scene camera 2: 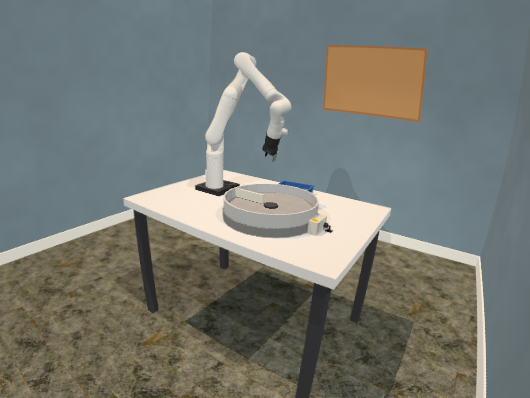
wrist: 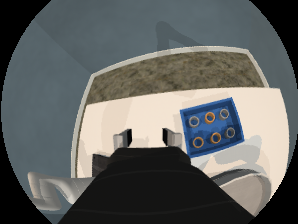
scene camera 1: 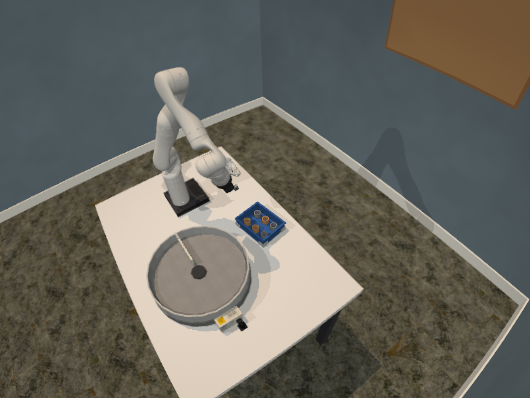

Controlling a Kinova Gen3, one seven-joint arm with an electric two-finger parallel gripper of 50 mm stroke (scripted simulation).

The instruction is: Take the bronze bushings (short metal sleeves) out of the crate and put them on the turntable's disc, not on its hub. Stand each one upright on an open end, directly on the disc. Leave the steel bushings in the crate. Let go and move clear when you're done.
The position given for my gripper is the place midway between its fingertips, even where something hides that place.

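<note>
On the wrist view you'd find my gripper (wrist: pixel 147 134), and there's a blue crate in that view as well, at (wrist: pixel 204 130). Scene camera 1 shows me the crate too, that's (scene camera 1: pixel 248 213).
</note>
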